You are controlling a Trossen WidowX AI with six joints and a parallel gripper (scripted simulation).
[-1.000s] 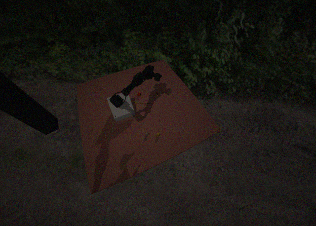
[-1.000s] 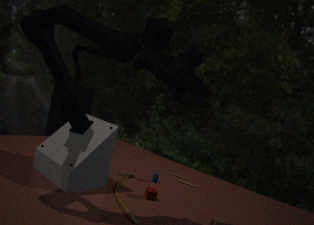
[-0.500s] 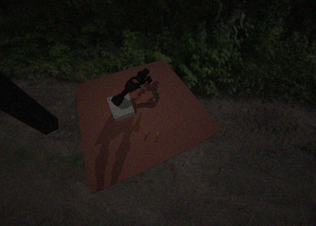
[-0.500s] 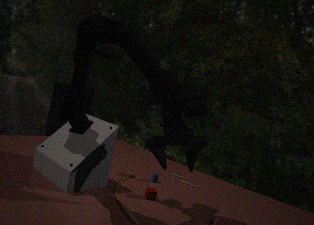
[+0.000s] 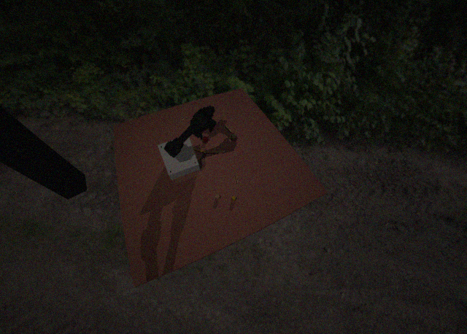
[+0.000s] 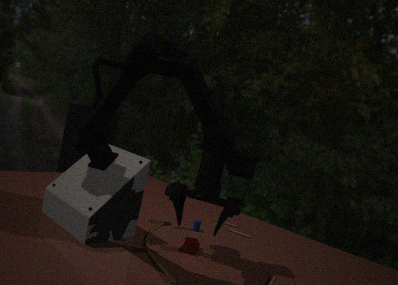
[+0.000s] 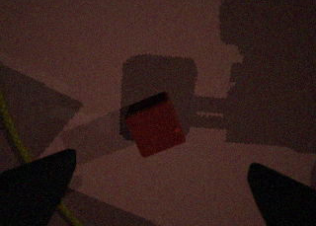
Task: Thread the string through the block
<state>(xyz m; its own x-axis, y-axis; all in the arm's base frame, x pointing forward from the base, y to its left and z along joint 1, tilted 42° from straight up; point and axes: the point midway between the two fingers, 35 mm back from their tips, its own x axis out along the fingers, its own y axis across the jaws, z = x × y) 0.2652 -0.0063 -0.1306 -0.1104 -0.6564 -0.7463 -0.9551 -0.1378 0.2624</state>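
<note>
Right now the small red block is 50 mm below my gripper tip and 10 mm behind it. Also, from my gripper tip: thin wooden stick: 140 mm to the right, 60 mm below, 10 mm ahead; then flat piece: 160 mm behind, 110 mm to the left, 50 mm below.
</note>
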